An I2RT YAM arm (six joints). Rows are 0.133 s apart.
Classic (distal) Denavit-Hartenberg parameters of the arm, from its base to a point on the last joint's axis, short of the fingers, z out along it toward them. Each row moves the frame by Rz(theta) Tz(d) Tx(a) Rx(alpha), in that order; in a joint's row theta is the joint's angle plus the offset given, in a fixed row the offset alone. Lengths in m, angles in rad.
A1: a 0.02  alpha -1.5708  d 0.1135  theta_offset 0
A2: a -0.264  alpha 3.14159  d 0  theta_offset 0
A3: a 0.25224  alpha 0  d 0  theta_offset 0.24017
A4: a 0.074  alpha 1.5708  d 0  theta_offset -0.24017
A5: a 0  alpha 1.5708  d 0  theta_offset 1.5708
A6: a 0  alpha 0  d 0.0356  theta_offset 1.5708
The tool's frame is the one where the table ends.
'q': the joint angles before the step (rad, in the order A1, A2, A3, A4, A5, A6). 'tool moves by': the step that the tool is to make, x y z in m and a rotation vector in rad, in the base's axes. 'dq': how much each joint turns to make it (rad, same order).
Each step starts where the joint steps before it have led.
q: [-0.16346 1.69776 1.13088 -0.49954 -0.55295 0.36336]
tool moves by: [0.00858 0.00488 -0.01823 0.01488 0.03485 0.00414]
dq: [0.01755 0.06103 -0.00001 0.03435 -0.00191 0.01908]
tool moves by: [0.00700 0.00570 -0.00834 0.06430 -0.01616 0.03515]
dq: [0.01295 0.03587 0.00004 0.05032 -0.06867 0.01333]
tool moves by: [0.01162 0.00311 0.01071 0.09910 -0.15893 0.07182]
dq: [0.00231 0.00039 0.00036 0.14919 -0.13770 0.00689]
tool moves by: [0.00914 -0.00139 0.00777 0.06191 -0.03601 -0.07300]
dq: [-0.00076 0.00036 -0.00002 0.12170 -0.00381 0.13542]
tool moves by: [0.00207 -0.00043 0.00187 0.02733 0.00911 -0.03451]
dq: [-0.00002 0.00001 0.00001 0.02821 0.00571 0.05911]
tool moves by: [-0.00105 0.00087 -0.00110 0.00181 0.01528 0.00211]
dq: [0.00191 0.00000 0.00000 -0.01565 0.00000 -0.00038]
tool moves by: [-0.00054 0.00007 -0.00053 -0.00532 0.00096 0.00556]
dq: [0.00000 0.00000 0.00001 -0.00762 -0.00001 -0.01069]
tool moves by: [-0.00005 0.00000 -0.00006 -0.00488 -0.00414 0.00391]
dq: [0.00001 0.00000 -0.00001 -0.00076 0.00039 -0.00799]
